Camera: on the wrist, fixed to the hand. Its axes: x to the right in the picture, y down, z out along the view.
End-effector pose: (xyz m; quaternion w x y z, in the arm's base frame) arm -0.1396 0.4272 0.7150 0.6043 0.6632 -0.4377 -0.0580
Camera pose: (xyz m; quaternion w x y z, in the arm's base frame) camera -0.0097 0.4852 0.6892 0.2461 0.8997 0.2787 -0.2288
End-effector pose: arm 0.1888 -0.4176 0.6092 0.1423 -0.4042 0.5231 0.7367
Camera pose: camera 0.2732 -0.4926 0.5188 0.6226 -0.7174 0.2688 0.1595
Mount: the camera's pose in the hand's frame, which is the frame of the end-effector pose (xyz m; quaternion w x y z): 0.0299 -0.0817 -0.1155 0.6367 0.2642 0.1766 -0.7026
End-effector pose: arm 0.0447 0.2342 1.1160 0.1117 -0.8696 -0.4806 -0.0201
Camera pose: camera 0.0005 0.2763 1.2471 0.3716 -0.1829 -0.9025 -0.1179
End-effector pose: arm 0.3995 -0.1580 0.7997 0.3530 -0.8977 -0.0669 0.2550
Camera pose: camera 0.4885 -0.1577 0.9137 0.6529 -0.4763 -0.5436 -0.2265
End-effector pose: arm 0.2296 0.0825 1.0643 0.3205 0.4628 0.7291 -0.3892
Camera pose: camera 0.1308 0.1731 1.1185 0.3204 0.0642 -0.7432 0.5839
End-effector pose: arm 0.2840 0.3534 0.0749 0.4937 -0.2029 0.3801 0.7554
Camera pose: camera 0.3367 0.2999 -0.0487 0.8315 -0.3992 0.3862 -0.0022
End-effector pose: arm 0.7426 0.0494 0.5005 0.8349 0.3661 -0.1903 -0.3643
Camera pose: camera 0.7916 0.0435 0.3646 0.2125 0.6517 0.1872 -0.7036
